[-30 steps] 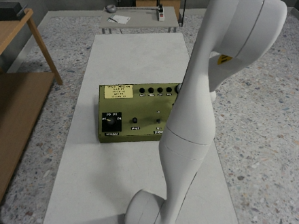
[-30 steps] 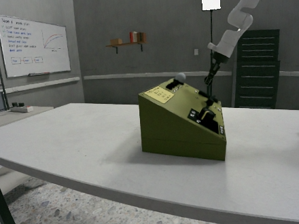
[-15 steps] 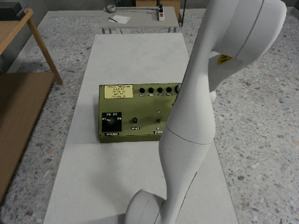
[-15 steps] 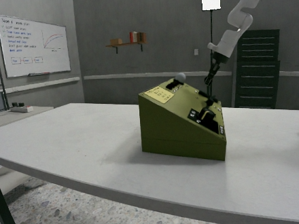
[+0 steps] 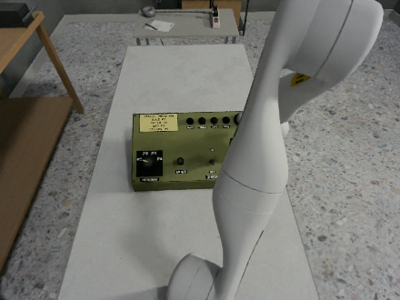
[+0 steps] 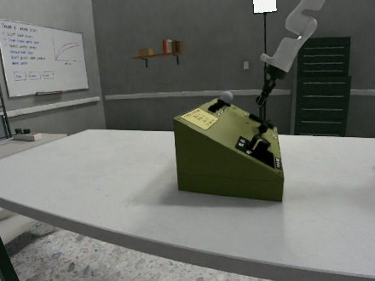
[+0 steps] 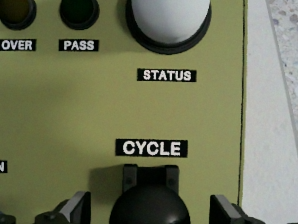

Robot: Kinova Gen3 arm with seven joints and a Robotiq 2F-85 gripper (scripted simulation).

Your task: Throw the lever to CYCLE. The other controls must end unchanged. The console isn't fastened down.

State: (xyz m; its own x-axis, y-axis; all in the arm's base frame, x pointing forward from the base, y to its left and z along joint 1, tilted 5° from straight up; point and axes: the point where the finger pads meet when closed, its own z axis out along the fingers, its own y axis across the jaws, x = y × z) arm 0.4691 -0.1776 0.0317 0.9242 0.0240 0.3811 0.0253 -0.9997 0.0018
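Right now the black ball-topped lever is 4 cm below my hand. From my hand the other things lie so: black rotary selector: 37 cm to the left, 7 cm below, 1 cm behind; mode button: 24 cm to the left, 7 cm below, 2 cm behind; grey check toggle: 12 cm to the left, 6 cm below, 2 cm behind.
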